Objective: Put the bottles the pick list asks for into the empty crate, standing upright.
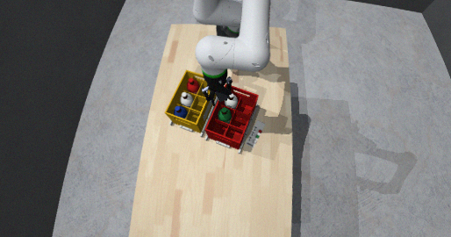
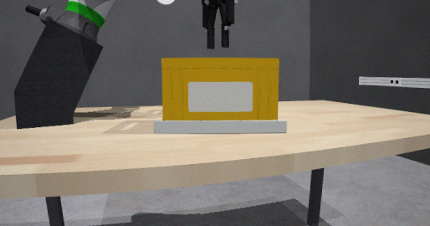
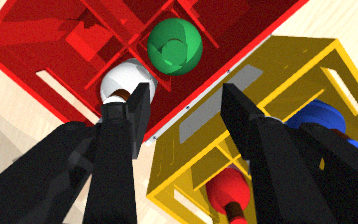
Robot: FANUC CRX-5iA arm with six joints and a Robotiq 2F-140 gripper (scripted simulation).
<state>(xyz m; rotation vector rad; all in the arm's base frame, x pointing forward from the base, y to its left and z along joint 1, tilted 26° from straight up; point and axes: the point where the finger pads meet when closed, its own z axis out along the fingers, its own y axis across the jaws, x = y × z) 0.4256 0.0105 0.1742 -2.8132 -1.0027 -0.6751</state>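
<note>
Now: the red bottle 10 cm behind my hand, 20 cm to the right of it and 17 cm below it. From my hand the other things lie so: red crate: 2 cm ahead, 7 cm to the left, 17 cm below; then green bottle: 2 cm ahead, 3 cm to the left, 17 cm below; then yellow crate: 1 cm behind, 16 cm to the right, 17 cm below.
</note>
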